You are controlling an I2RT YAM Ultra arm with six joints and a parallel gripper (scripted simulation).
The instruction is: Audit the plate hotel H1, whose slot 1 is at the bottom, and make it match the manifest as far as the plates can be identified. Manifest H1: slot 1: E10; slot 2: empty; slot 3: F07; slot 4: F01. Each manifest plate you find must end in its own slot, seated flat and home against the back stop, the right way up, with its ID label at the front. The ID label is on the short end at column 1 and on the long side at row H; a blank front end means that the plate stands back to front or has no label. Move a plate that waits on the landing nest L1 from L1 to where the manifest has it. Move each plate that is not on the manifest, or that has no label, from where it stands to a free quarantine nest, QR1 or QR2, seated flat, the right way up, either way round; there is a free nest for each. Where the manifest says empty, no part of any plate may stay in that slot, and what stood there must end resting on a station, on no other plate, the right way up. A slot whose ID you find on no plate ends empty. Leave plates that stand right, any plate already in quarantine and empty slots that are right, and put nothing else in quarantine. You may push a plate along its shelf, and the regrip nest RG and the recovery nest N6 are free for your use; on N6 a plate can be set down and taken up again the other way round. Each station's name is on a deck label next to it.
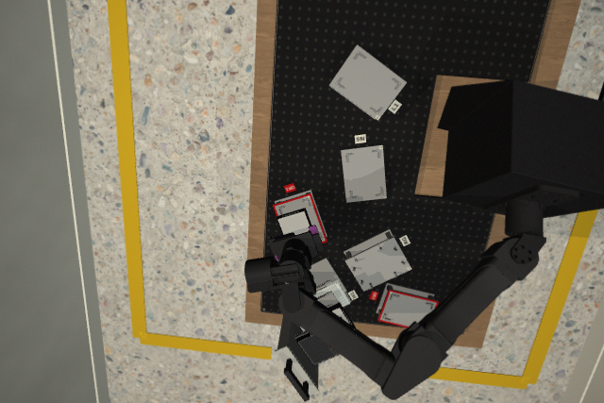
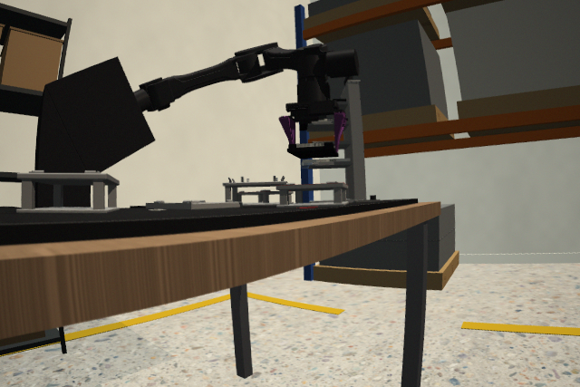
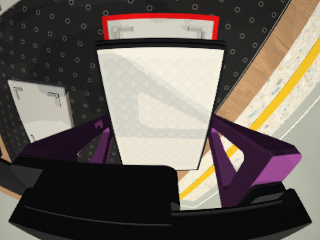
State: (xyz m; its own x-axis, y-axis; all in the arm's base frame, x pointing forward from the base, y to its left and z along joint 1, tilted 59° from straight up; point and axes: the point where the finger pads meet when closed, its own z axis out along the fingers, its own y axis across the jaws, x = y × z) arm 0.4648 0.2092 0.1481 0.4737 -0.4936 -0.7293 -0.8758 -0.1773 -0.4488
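Now: the quarantine nest QR1 8 cm below my hand. Round my hand: plate hotel H1: 25 cm to the left, 6 cm behind, 4 cm above; recovery nest N6: 18 cm to the right, 16 cm behind, 11 cm below; white well plate: 20 cm to the left, 12 cm behind.
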